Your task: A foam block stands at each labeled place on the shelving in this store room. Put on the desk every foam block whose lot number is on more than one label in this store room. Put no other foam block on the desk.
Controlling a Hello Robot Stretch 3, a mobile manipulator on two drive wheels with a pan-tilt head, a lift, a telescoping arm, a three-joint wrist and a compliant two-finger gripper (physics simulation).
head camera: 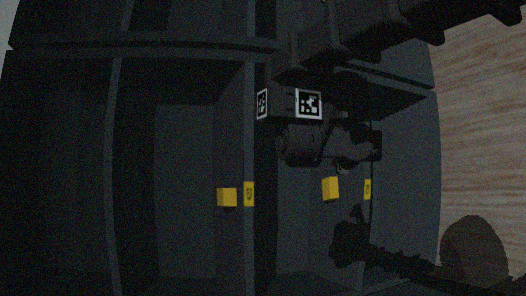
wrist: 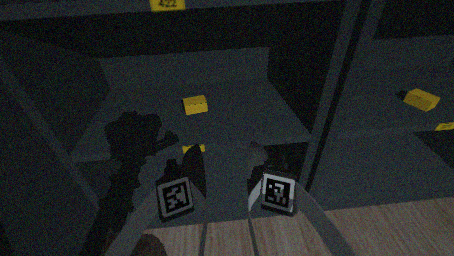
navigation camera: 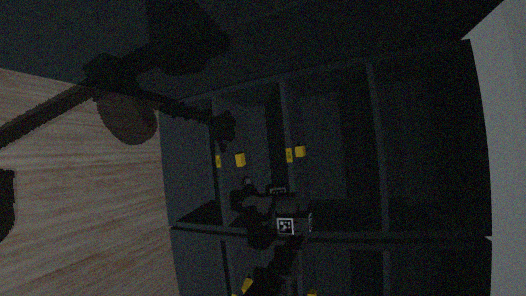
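Note:
A yellow foam block stands on a dark shelf. Its yellow label is on the shelf's front edge, partly hidden by the left finger in the wrist view; its number is not readable now. Another block stands on the shelf above, beside a label reading 422. A third block is in the neighbouring bay, with an unreadable label. My gripper is open and empty, in front of the first block's shelf. The desk does not show.
An upright divider stands right of the gripper between the two bays. The upper shelf edge crosses the top of the wrist view. The arm casts a shadow on the shelving. Wooden floor lies in front. The light is dim.

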